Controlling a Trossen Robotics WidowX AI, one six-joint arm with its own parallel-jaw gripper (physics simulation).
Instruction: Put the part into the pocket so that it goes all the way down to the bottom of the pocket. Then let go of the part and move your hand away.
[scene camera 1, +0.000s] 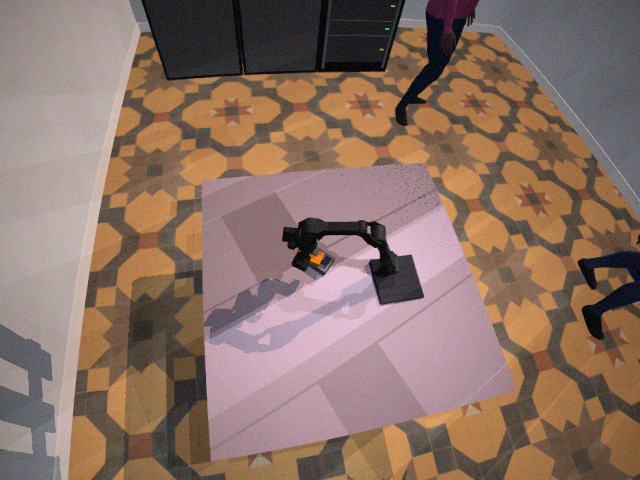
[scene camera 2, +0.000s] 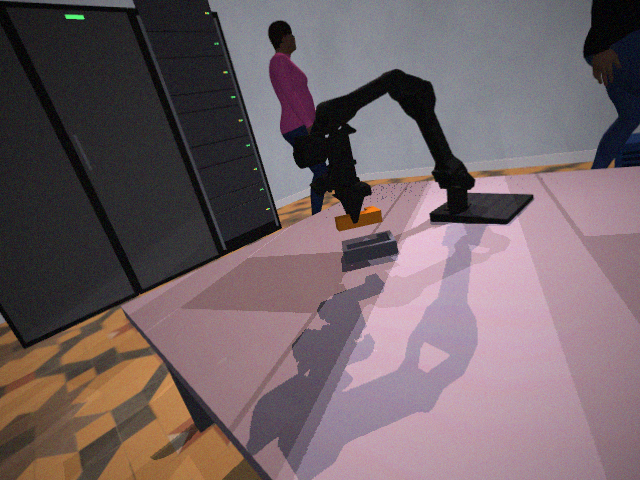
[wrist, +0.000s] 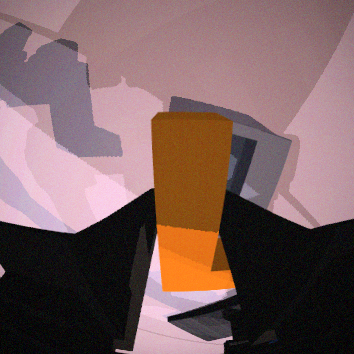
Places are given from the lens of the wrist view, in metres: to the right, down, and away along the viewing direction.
my gripper (wrist: 186, 195): 0.01, 0.01, 0.10
orange L-shaped block (wrist: 190, 150): 0.01, -0.01, 0.07
grey pocket block (wrist: 257, 157): 0.08, -0.02, 0.17
The marked spots on the grey pocket block and the orange L-shaped block are 0.13 m apart.
